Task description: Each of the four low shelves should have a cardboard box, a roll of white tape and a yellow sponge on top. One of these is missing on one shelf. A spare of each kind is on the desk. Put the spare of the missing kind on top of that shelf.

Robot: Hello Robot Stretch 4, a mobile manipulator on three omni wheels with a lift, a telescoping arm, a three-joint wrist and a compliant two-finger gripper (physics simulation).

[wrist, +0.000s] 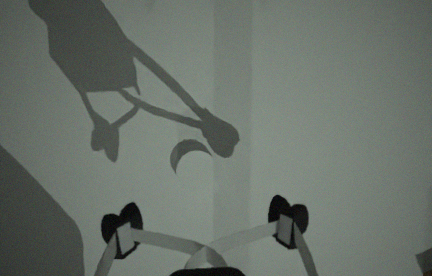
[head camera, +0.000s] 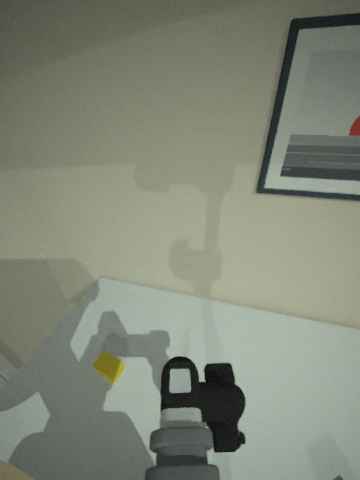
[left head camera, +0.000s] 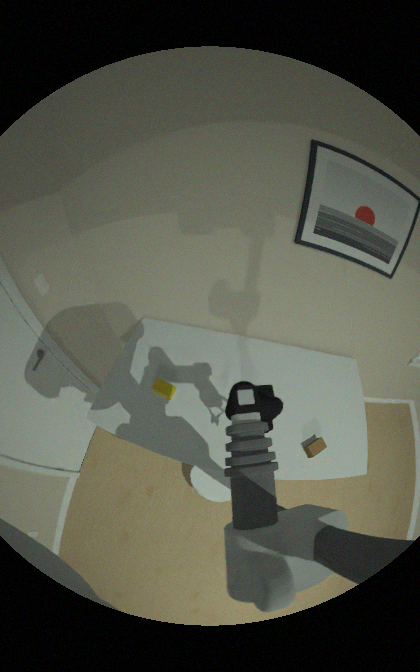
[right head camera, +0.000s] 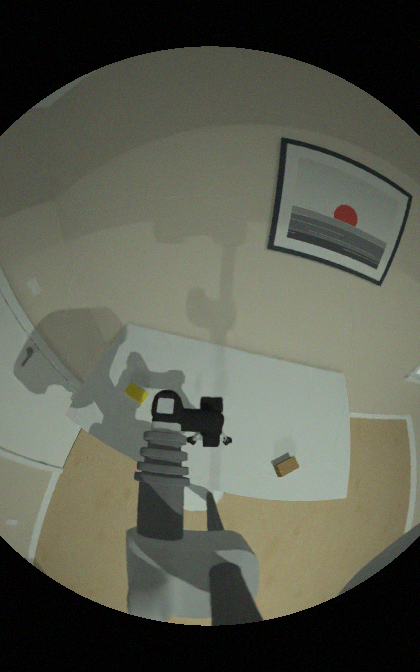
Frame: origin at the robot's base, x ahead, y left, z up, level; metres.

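Where they show: gripper, fingertip midpoint: [wrist: 206, 215].
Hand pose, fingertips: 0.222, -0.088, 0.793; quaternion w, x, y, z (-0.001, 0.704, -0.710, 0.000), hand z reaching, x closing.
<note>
Things, the pixels of their centre, and the offset from my fingertips, as dx, dy, dz. Level surfaces: height alone.
- white desk, its level: dz -0.100
- yellow sponge, body centre: [head camera: 108, 366] [right head camera: 135, 392] +0.232, +0.367, -0.078
- cardboard box, body centre: [right head camera: 285, 466] -0.133, -0.331, -0.076
My gripper [wrist: 206, 215] [right head camera: 210, 440] is open and points down over the white desk [head camera: 280, 360] [left head camera: 320, 380] [right head camera: 300, 395], with nothing between its fingers. In the wrist view the roll of white tape [wrist: 187, 146] lies beyond the fingertips, between and apart from them; its pale top blends into the desk, and a dark crescent shows. The yellow sponge [head camera: 108, 367] [left head camera: 164, 388] [right head camera: 136, 392] lies on the left part of the desk. The cardboard box [left head camera: 315, 447] [right head camera: 286, 466] stands near the front right; its corner shows in the wrist view [wrist: 428, 273]. The low shelves do not show.
The wall with a framed picture [head camera: 277, 110] [left head camera: 306, 195] [right head camera: 277, 195] rises behind the desk. A white door [left head camera: 35, 415] [right head camera: 22, 415] is at the left. A round white seat [left head camera: 212, 485] [right head camera: 202, 501] stands at the desk's front edge. The arm's shadow falls across the desk.
</note>
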